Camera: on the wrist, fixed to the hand. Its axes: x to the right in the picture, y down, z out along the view.
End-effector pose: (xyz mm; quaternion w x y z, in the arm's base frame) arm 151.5 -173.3 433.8 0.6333 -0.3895 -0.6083 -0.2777
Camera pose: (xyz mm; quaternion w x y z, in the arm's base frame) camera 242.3 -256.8 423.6 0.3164 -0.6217 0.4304 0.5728
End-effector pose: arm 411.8 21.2 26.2 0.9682 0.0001 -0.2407 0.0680
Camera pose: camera 453.9 54.7 -85.3 0.0301 0.2848 -0.0589 -0.9563
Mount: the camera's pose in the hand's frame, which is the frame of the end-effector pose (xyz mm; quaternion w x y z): -10.7 31.3 -119.3 0.0217 -0.0416 0.0693 0.9965
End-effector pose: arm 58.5 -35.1 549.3 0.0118 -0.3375 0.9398 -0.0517
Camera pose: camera 40.1 6.3 664.5 0.0274 -0.9323 -0.3597 -0.0263
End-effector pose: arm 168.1 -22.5 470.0 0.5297 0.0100 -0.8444 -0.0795
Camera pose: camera 281.8 -5.3 515.8 0.1496 -0.8577 0.0117 0.4917
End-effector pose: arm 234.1 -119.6 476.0 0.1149 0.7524 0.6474 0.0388
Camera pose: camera 237.9 -119.7 599.7 0.0497 -0.6540 0.7294 -0.1944
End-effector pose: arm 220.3 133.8 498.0 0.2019 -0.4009 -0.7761 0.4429
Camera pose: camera 320.3 196.9 534.6 0.3999 0.8212 -0.3782 -0.1507
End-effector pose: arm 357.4 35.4 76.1 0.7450 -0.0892 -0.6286 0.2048
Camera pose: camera 466.1 74.0 31.1 0.1481 0.6735 -0.1184 -0.7145
